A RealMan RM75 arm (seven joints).
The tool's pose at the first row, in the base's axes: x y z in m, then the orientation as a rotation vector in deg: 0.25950 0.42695 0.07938 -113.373 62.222 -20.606
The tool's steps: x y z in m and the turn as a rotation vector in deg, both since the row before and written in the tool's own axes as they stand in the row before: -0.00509 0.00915 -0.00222 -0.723 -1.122 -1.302; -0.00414 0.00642 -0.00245 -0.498 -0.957 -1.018; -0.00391 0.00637 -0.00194 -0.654 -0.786 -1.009; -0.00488 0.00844 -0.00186 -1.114 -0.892 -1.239; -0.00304 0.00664 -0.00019 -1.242 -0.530 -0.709; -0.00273 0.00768 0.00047 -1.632 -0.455 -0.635
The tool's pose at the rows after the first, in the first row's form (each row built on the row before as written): 0.25008 0.42727 0.07431 -114.771 60.538 -19.801; 0.24260 0.42721 0.07140 -115.787 59.136 -19.117; 0.23557 0.42707 0.06820 -116.929 57.893 -18.532; 0.22683 0.42680 0.06351 -118.596 56.504 -17.745; 0.22112 0.42647 0.05897 -120.087 55.892 -17.005; 0.21533 0.42570 0.05326 -121.888 55.518 -16.130
